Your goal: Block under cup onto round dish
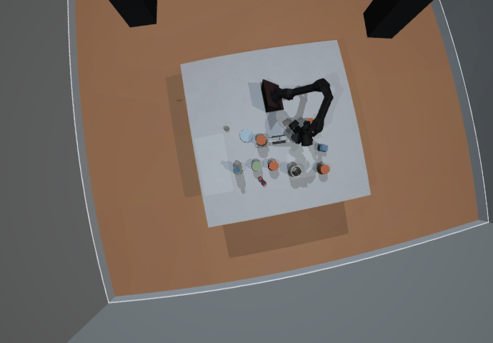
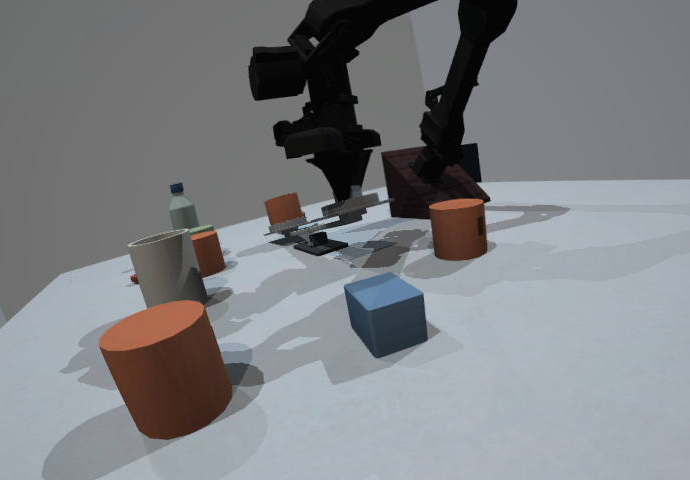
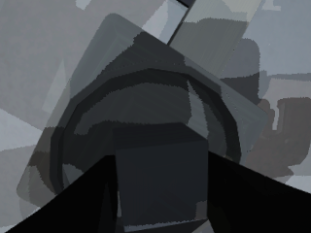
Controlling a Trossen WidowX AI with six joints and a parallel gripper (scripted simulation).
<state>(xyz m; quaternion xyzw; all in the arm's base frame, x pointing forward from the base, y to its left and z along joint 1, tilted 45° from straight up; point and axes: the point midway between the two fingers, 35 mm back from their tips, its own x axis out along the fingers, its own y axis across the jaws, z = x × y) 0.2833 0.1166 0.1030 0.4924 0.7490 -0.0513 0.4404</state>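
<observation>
Now: the pale blue round dish 37 cm to the right of my gripper tip, 8 cm below it and 3 cm behind it. The rest, counted from my gripper tip: red item (32 cm ahead, 27 cm to the right, 7 cm below); orange cup (13 cm to the left, 10 cm behind, 4 cm below); grey block (1 cm above).
</observation>
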